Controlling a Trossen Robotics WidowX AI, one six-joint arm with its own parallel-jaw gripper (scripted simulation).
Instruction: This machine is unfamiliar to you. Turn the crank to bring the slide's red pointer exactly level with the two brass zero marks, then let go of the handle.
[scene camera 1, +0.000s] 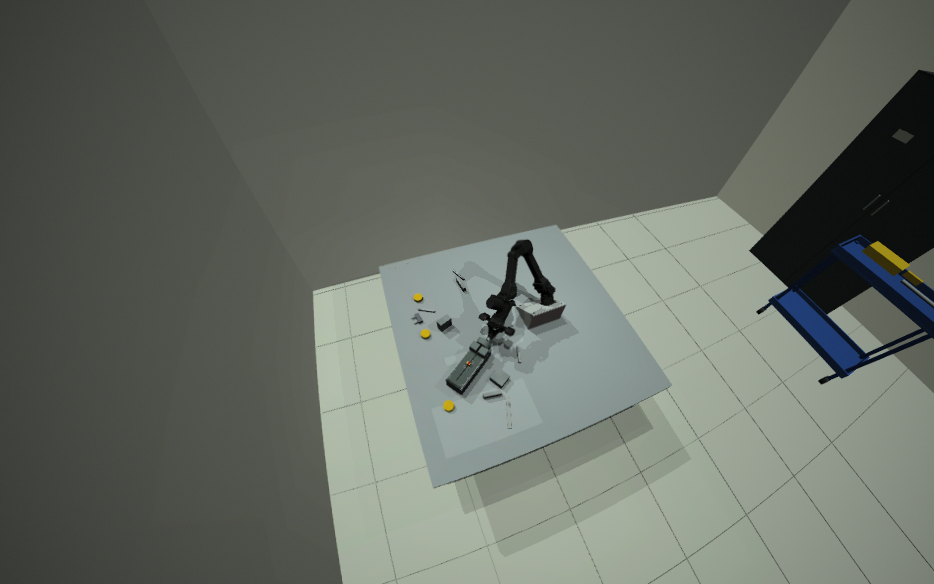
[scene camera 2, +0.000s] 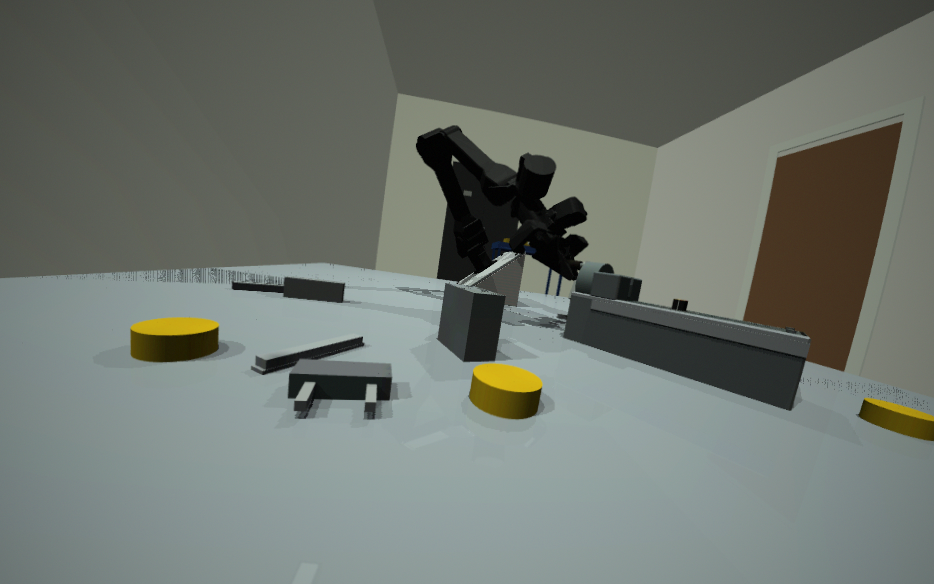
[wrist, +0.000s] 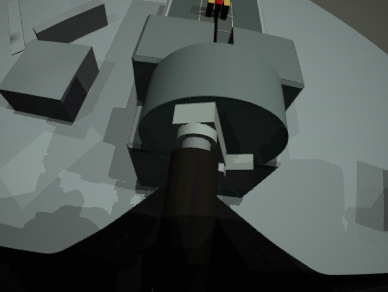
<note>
In view: my gripper (scene camera 2: 574, 279), a bracket (scene camera 2: 309, 379), a grey block (scene camera 2: 471, 317) and a machine (wrist: 253, 77).
My gripper shows as well in the wrist view (wrist: 184, 199). The wrist view does not show the bracket: it is out of frame.
</note>
